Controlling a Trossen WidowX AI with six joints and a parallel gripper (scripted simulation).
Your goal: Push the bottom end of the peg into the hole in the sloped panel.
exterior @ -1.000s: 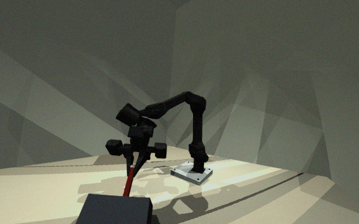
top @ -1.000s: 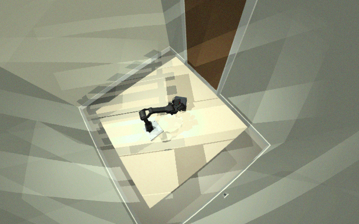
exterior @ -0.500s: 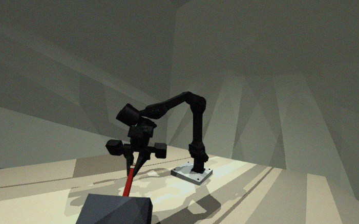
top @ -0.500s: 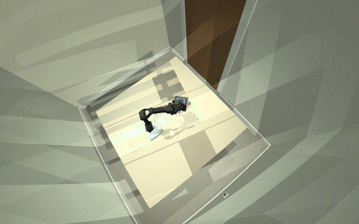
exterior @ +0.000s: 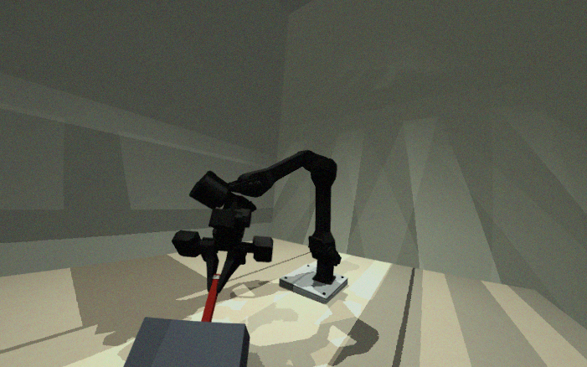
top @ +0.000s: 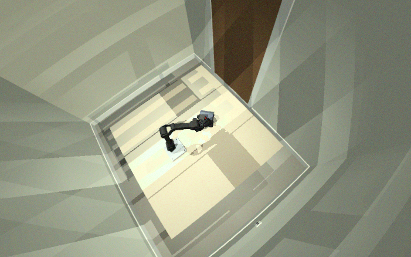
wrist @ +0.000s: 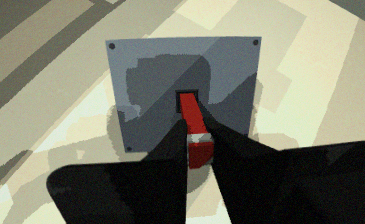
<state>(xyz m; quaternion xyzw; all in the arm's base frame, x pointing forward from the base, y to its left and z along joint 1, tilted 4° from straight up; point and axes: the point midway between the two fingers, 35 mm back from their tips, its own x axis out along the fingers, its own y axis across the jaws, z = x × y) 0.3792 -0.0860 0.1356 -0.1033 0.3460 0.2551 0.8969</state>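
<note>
The panel is 6 cm below my gripper tip, 5 cm ahead of it and 3 cm to the left of it. Round my gripper tip: red peg (1 cm behind).
</note>
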